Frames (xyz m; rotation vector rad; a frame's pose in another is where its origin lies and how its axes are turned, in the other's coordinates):
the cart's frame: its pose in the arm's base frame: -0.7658 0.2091 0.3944 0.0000 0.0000 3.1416
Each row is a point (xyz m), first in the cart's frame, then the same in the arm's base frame.
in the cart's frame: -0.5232 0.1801 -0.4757
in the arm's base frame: -0.2426 0.0290 -0.0813
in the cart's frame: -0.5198 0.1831 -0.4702
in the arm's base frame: -0.2460 0.0260 -0.0758
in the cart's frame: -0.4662 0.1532 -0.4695
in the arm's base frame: -0.2996 0.0559 -0.0751
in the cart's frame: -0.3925 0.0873 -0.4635
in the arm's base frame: -0.3733 0.1218 -0.0691
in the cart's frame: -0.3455 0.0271 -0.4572
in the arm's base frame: -0.4203 0.1820 -0.0628
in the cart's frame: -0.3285 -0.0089 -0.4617
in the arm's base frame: -0.4373 0.2180 -0.0673
